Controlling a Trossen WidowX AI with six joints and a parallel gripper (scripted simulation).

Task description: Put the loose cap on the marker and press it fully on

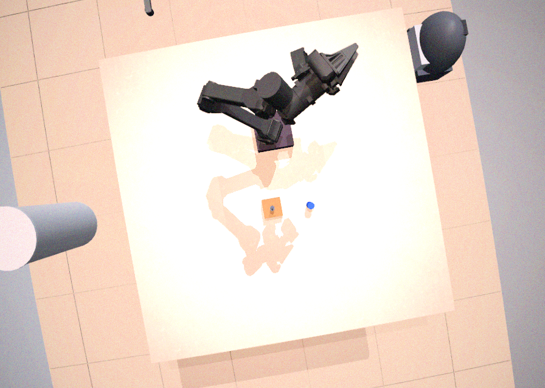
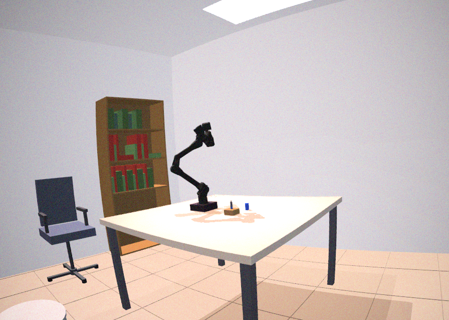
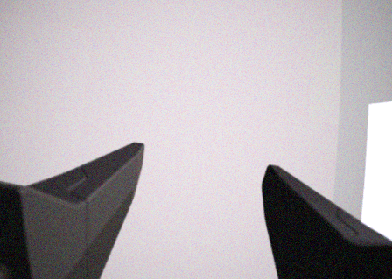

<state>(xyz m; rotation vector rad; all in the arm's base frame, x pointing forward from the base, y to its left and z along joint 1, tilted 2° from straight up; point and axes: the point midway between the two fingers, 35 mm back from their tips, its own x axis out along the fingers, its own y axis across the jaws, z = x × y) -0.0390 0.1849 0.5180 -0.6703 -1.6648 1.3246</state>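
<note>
My gripper tip is 560 mm above the blue cap, 370 mm short of it and 80 mm to the left of it. Also, from my gripper tip: holder block (560 mm below, 360 mm ahead, 230 mm to the right).
</note>
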